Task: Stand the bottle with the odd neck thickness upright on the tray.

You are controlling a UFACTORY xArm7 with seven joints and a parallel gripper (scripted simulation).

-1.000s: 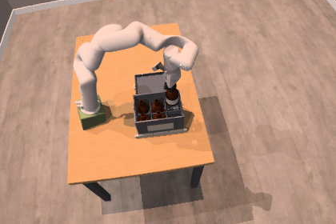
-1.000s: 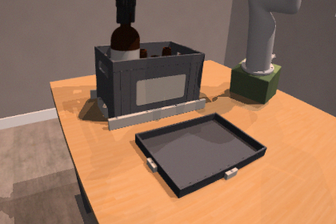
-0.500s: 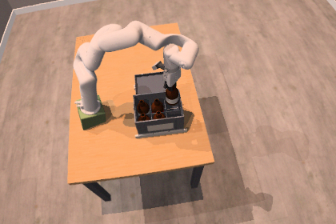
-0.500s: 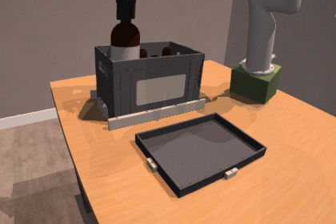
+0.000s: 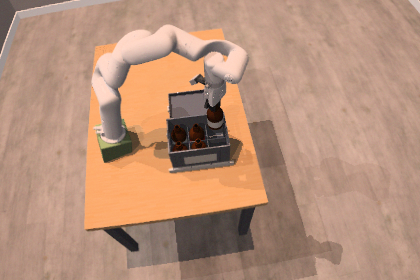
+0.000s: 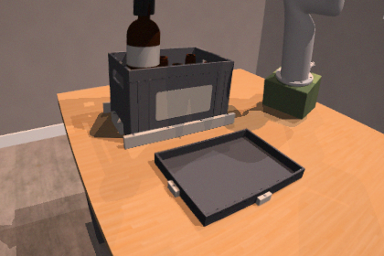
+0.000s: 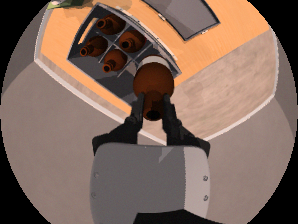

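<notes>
The glass bottle lies 7 cm below my hand. Also, from my hand: crate: 22 cm below, 9 cm behind, 4 cm to the right; then dark tray: 29 cm below, 23 cm to the left, 9 cm behind.
</notes>
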